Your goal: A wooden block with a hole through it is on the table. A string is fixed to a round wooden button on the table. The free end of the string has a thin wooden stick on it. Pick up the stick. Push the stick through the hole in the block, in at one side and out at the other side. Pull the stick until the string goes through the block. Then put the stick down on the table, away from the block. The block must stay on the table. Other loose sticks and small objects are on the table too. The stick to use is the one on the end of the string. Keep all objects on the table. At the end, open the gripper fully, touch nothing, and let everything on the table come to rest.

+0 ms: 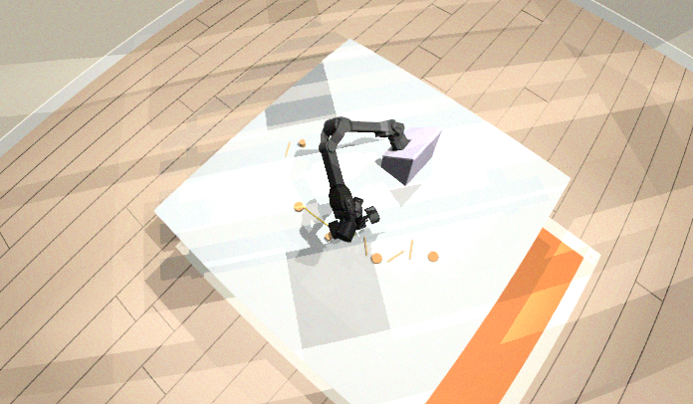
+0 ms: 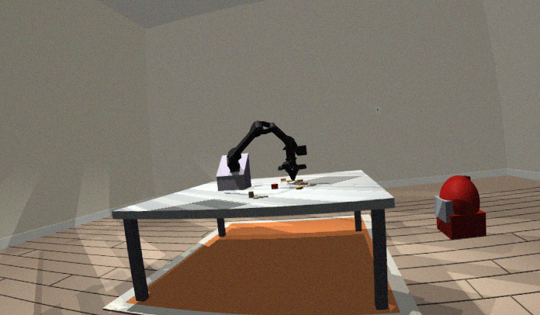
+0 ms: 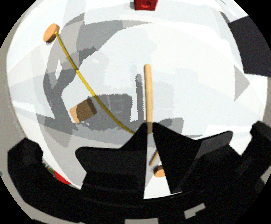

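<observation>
Right now my gripper tip is 150 mm to the left of the red cube, 100 mm past it and 10 mm above it. From my gripper tip the other things lie so: tan wooden block (70 mm ahead, 60 mm to the right, 20 mm below); then round wooden button (240 mm to the right, 50 mm ahead, 20 mm below); then thin wooden stick (10 mm to the right, 10 mm behind).
</observation>
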